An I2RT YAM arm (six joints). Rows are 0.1 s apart.
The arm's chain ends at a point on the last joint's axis. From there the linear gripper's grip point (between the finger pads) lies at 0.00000 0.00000 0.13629 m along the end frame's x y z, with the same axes.
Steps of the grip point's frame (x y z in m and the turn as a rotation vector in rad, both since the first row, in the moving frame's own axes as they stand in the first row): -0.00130, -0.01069, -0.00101, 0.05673, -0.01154, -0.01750; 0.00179, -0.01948, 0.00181, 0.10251, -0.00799, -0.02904; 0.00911, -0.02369, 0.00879, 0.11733, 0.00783, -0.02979; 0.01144, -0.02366, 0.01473, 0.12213, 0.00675, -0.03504; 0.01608, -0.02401, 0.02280, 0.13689, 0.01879, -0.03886; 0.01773, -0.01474, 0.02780, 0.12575, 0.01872, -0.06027
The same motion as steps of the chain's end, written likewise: 0.00034, -0.00298, -0.00078, 0.05673, -0.01154, -0.01750; 0.00308, -0.00555, 0.00253, 0.10251, -0.00799, -0.02904; 0.00828, -0.00772, 0.00973, 0.11733, 0.00783, -0.02979; 0.01081, -0.00704, 0.01575, 0.12213, 0.00675, -0.03504; 0.01389, -0.00537, 0.02410, 0.13689, 0.01879, -0.03886; 0.01570, 0.00242, 0.02890, 0.12575, 0.01872, -0.06027
